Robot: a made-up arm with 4 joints.
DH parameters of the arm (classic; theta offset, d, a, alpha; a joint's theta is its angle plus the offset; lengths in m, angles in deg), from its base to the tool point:
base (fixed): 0 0.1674 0 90
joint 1: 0 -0.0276 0.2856 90
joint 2: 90 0.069 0.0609 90
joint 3: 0 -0.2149 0.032 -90
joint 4: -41.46 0 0.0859 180
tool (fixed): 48.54 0.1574 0 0
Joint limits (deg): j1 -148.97..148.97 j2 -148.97..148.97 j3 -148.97..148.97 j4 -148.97..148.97
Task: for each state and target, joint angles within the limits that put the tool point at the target. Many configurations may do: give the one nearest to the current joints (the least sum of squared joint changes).
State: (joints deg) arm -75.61 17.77 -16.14 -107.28
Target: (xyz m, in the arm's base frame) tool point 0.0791 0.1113 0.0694
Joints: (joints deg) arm -76.96 11.51 -24.01 -118.54
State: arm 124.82 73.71 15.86 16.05
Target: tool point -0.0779 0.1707 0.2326
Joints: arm 101.70 84.74 12.56 2.93
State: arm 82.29 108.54 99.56 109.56
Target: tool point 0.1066 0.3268 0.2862
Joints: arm 109.33 91.31 92.29 109.10
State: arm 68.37 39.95 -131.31 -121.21
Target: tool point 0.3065 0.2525 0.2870
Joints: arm 57.49 72.49 -119.99 -142.28
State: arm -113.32 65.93 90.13 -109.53
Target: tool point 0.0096 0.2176 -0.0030
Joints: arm -111.08 95.31 47.77 -112.46
